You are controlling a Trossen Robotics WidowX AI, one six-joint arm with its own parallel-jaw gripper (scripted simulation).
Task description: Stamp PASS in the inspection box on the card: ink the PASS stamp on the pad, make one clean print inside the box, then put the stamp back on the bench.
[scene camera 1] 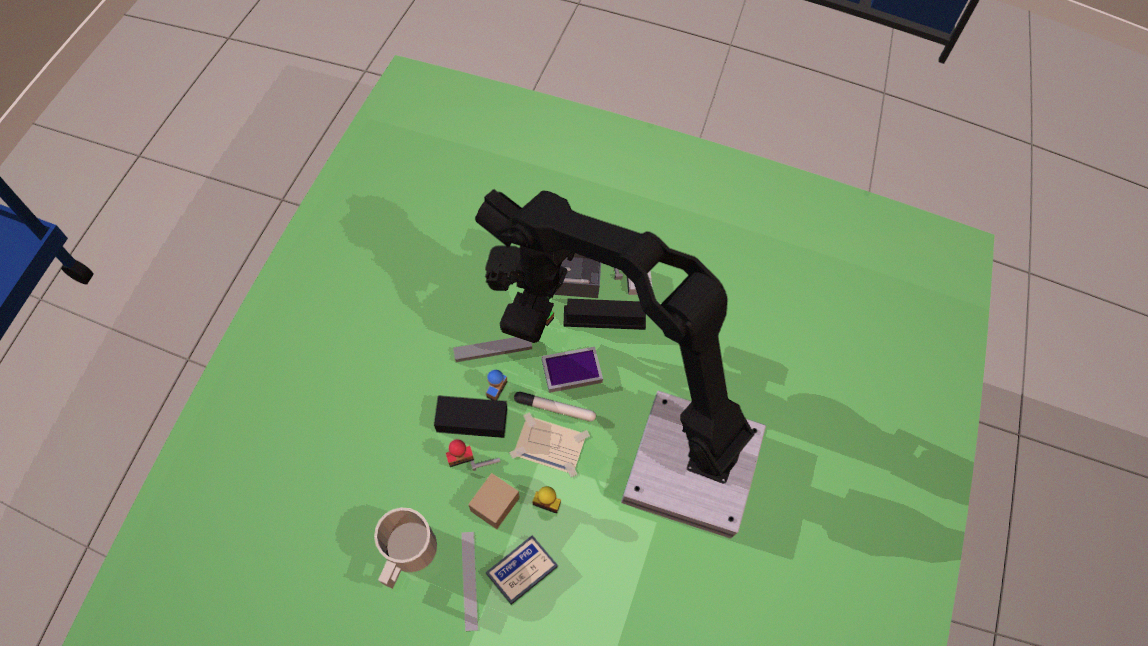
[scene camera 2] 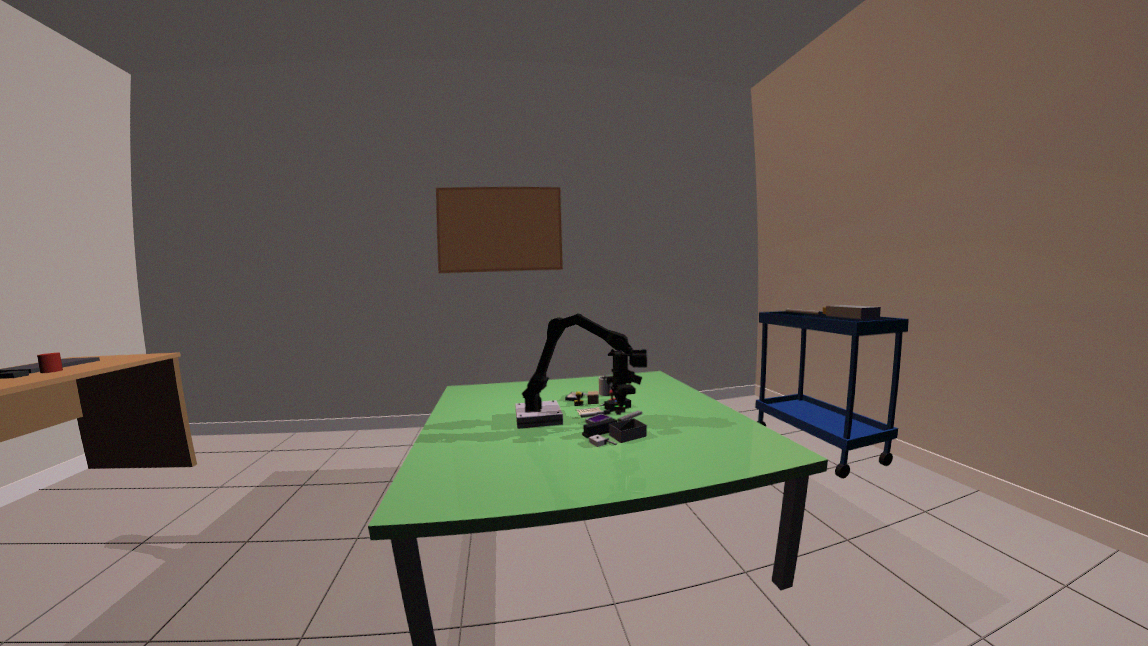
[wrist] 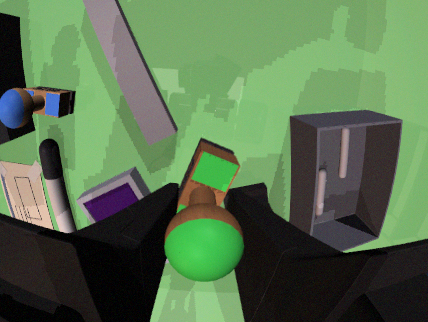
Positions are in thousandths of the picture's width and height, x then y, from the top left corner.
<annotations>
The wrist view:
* my gripper: 475, 607
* green-knobbed PASS stamp: 475, 753
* marker: 118, 492
</annotations>
